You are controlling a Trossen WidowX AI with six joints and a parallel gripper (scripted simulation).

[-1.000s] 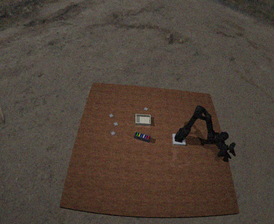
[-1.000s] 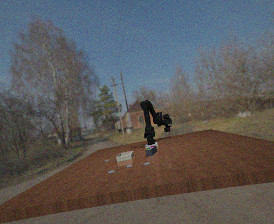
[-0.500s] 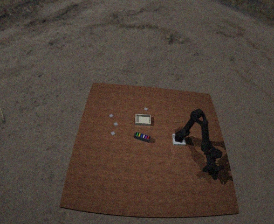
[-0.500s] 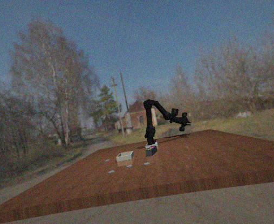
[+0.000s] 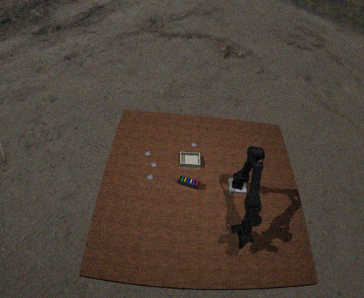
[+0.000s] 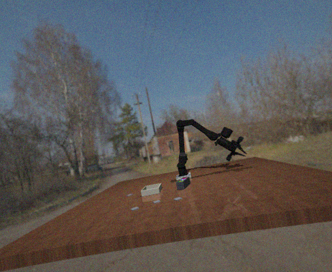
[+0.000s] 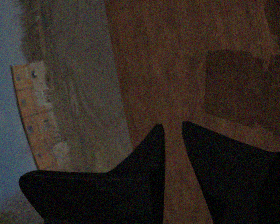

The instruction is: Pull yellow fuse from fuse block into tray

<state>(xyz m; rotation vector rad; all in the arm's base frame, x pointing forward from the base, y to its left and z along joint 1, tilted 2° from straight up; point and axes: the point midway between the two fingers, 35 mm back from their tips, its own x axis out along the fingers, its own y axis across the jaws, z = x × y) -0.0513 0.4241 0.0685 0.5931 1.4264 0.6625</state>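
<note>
My gripper tip is now 380 mm to the left of the yellow fuse, 380 mm short of it and 60 mm above it. Round my gripper tip: white tray 560 mm to the right, 380 mm ahead, 80 mm below.
</note>
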